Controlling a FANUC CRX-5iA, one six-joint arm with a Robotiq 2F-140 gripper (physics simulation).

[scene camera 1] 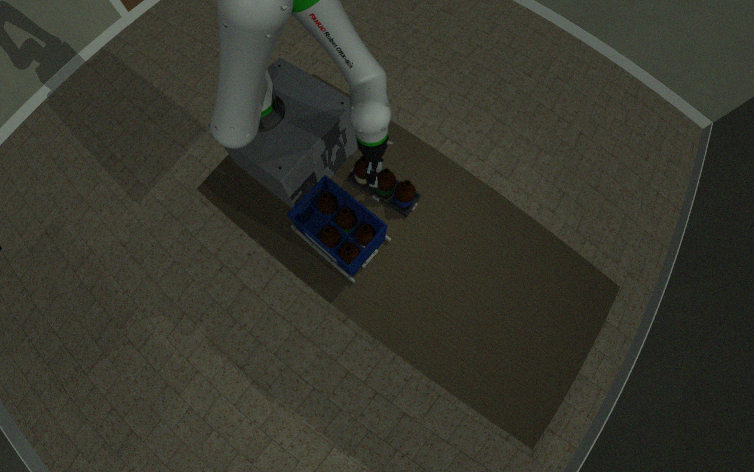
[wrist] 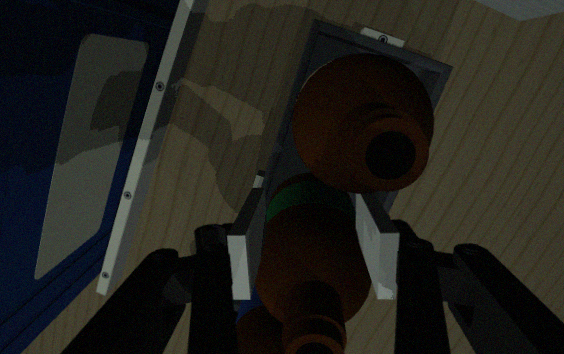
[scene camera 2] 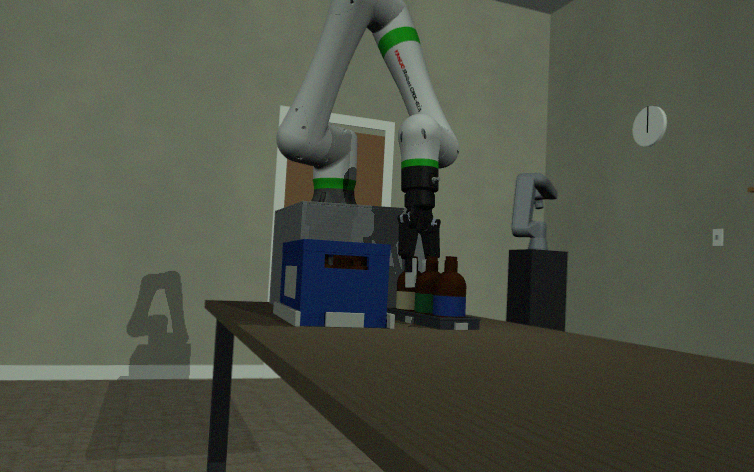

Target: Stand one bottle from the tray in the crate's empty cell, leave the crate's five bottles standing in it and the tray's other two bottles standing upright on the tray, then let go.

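Pixels of known places: gripper, between the fingertips: (scene camera 1: 375, 178) (wrist: 310, 209) (scene camera 2: 419, 287); arm's base, origin of its link: (scene camera 1: 263, 113).
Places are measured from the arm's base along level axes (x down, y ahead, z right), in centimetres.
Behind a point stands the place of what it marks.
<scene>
The blue crate (scene camera 1: 368, 254) @(x 23.1, y 54.3, z 10.9 cm) (scene camera 2: 345, 295) @(x 22.8, y 54.3, z 10.9 cm) (wrist: 30, 125) @(x 15.1, y 37.7, z 1.2 cm) holds five standing brown bottles; its empty cell (scene camera 1: 304, 215) @(x 22.3, y 27.6, z 14.5 cm) is at the left corner in scene camera 1. The dark tray (scene camera 2: 439, 322) @(x 27.8, y 55.1, z -10.4 cm) (wrist: 320, 45) @(x 28.7, y 29.3, z -9.2 cm) bears three upright brown bottles in a row: a cream-labelled bottle (scene camera 1: 361, 171) @(x 17.7, y 33.9, z -10.1 cm) (scene camera 2: 405, 300) @(x 24.3, y 35.5, z -10.2 cm) (wrist: 345, 100) @(x 17.0, y 31.9, z -11.0 cm), a green-labelled bottle (scene camera 1: 385, 182) @(x 17.3, y 43.4, z -12.0 cm) (scene camera 2: 424, 303) @(x 24.4, y 44.7, z -11.3 cm) (wrist: 310, 250) @(x 17.7, y 39.7, z -12.7 cm) in the middle, and a blue-labelled bottle (scene camera 1: 405, 193) @(x 17.2, y 51.5, z -13.0 cm) (scene camera 2: 449, 289) @(x 20.6, y 53.6, z -13.2 cm) (wrist: 257, 330) @(x 19.6, y 47.7, z -12.4 cm). My gripper (scene camera 1: 378, 174) @(x 20.9, y 38.8, z -12.4 cm) (scene camera 2: 421, 269) (wrist: 310, 209) @(x 20.9, y 38.8, z -12.4 cm) is shut on the green-labelled bottle, with a pad on either side. Its far pad is mostly hidden in scene camera 2.
The crate stands close beside the tray, with white strips (wrist: 127, 195) @(x 26.2, y 45.7, z 0.8 cm) along its base. The neighbouring bottles stand close to the gripped one. The robot's grey pedestal (scene camera 1: 306, 128) @(x 0.0, y 16.2, z -4.3 cm) (scene camera 2: 333, 222) @(x 5.4, y 22.6, z 5.8 cm) stands behind the crate on the brown table (scene camera 1: 472, 289) @(x 29.2, y 91.5, z -3.8 cm) (scene camera 2: 500, 378) @(x 29.2, y 110.9, z 8.2 cm).
</scene>
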